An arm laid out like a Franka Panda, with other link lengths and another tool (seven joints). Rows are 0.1 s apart.
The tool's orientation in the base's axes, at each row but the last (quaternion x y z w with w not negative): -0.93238, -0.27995, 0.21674, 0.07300; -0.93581, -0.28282, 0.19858, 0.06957; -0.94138, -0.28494, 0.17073, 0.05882; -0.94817, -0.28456, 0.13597, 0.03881; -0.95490, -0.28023, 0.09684, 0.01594
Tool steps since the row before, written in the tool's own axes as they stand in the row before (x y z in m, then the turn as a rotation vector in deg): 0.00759, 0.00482, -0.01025, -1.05, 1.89, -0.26; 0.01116, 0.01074, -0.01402, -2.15, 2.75, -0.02; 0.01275, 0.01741, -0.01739, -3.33, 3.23, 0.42; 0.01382, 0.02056, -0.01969, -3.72, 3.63, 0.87; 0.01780, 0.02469, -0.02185, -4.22, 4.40, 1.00
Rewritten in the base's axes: 0.01261, 0.00004, 0.00518, 0.26, -2.16, 0.13; 0.01965, -0.00295, 0.00647, -0.25, -3.48, 0.07; 0.02510, -0.00760, 0.00896, -1.08, -4.53, -0.11; 0.02746, -0.00949, 0.01254, -1.30, -5.08, -0.51; 0.03204, -0.01070, 0.01620, -1.33, -6.00, -0.61
